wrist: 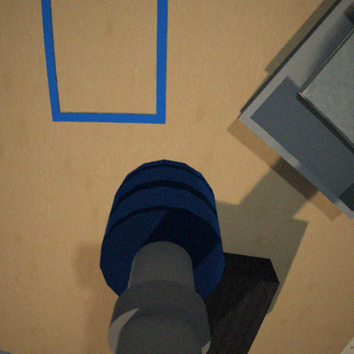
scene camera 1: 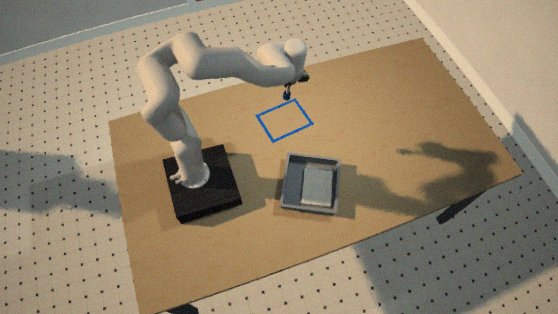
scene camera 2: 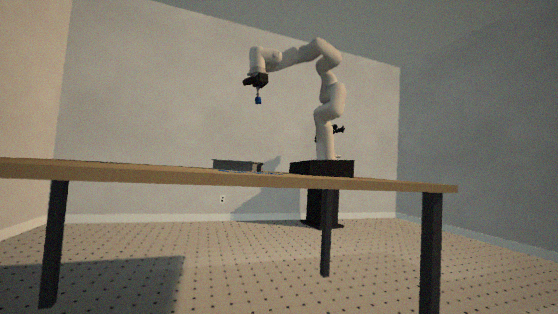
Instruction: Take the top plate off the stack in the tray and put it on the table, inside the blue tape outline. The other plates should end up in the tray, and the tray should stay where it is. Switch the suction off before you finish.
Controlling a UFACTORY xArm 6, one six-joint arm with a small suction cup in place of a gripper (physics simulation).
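Frame: origin at the arm's base, x ahead, y left, z up, level; centimetres.
Where they show: end effector, tool point: (scene camera 1: 286,97) (scene camera 2: 258,103); arm's base, origin of the base link: (scene camera 1: 194,174) (scene camera 2: 325,161).
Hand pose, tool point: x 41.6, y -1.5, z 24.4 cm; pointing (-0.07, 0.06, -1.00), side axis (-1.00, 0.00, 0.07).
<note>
Each offset is from my tool point to the top centre of the thing. "spot": to the spot under its first point.
My gripper (scene camera 1: 286,95) (scene camera 2: 258,100) (wrist: 165,187), a blue suction cup, hangs high above the table, with nothing on its cup. In the wrist view it is apart from both the tray and the tape. A light grey plate @(dx +0.3, dy -26.0, dz -30.3 cm) (scene camera 1: 317,186) (wrist: 336,92) lies flat on top in the grey tray @(dx -1.6, dy -23.7, dz -27.3 cm) (scene camera 1: 293,181) (scene camera 2: 235,165) (wrist: 300,130), toward one side of it. The plates under it are hidden, so their number cannot be told. The blue tape outline @(spot: dx +6.5, dy +2.6, dz -32.2 cm) (scene camera 1: 293,132) (wrist: 161,60) is a rectangle on the table beside the tray; its far part is cut off in the wrist view.
The black robot base (scene camera 1: 225,175) (scene camera 2: 322,168) (wrist: 250,267) stands on the wooden table (scene camera 1: 375,100) (scene camera 2: 150,175), to the left of the tray in scene camera 1. The tray's raised walls surround the plate. The arm's shadow falls on the table at the right.
</note>
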